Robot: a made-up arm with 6 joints.
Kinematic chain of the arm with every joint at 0, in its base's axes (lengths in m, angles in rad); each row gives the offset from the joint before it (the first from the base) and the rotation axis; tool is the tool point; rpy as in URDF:
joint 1: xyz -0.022 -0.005 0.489 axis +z
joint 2: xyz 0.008 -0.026 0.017 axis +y
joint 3: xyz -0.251 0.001 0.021 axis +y
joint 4: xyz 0.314 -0.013 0.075 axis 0.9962 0 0.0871
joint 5: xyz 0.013 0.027 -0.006 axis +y
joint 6: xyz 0.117 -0.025 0.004 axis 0.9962 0 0.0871
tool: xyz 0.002 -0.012 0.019 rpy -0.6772 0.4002 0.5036
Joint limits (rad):
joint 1: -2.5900..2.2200
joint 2: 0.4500..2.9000
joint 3: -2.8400..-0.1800
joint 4: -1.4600..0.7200
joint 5: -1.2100..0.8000
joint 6: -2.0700..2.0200
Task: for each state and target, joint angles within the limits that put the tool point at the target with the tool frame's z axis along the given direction. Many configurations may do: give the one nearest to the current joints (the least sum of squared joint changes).
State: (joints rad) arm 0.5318 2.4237 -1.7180 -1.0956 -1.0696 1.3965
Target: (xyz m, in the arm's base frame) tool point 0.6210 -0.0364 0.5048 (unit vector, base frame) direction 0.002 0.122 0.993
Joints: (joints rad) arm -0.0614 2.5130 -1.9013 -1.0189 -0.7722 1.4975
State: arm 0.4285 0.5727 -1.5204 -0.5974 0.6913 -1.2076
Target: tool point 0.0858 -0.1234 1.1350 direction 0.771 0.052 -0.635
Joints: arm -0.2064 1.2141 -2.2608 -0.9894 0.7102 -1.2463
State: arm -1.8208 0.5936 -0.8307 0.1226 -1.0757 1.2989
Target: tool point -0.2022 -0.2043 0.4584 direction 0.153 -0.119 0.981
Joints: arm -2.3774 1.4564 -0.1800 -0.7573 -1.2074 0.8631
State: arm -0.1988 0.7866 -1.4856 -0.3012 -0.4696 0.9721
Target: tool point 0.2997 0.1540 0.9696 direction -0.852 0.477 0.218
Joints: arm 0.4797 1.3322 -1.5251 -0.8319 -0.5213 0.4798
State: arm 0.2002 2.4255 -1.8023 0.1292 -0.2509 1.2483
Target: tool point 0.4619 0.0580 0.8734 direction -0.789 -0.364 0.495
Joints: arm 0.2545 1.8162 -1.6859 0.0273 -1.1120 0.9108
